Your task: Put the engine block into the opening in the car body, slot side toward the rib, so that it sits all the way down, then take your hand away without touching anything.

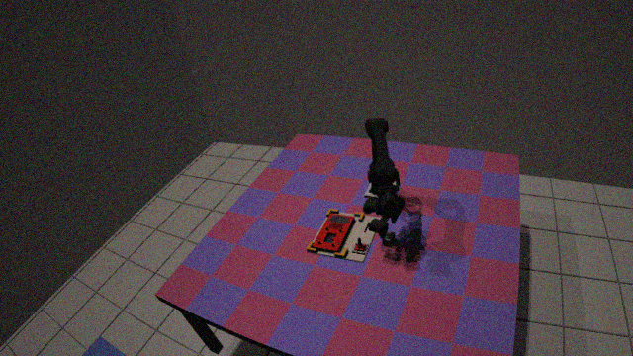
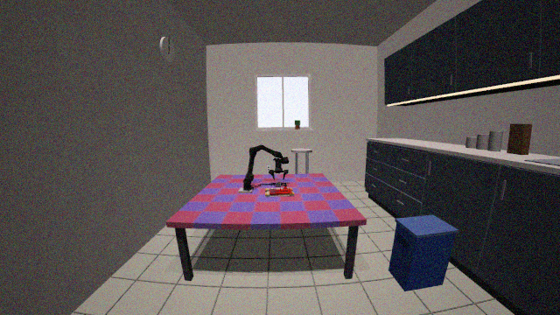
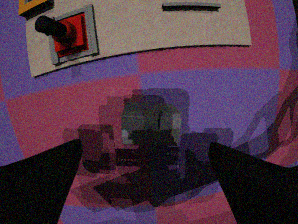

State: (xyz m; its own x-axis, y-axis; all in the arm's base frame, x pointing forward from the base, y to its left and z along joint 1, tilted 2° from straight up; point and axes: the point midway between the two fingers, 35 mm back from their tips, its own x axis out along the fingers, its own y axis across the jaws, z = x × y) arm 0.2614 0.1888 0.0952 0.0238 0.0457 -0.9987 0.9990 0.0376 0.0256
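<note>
The grey engine block lies 4 cm below my gripper tip.
</note>
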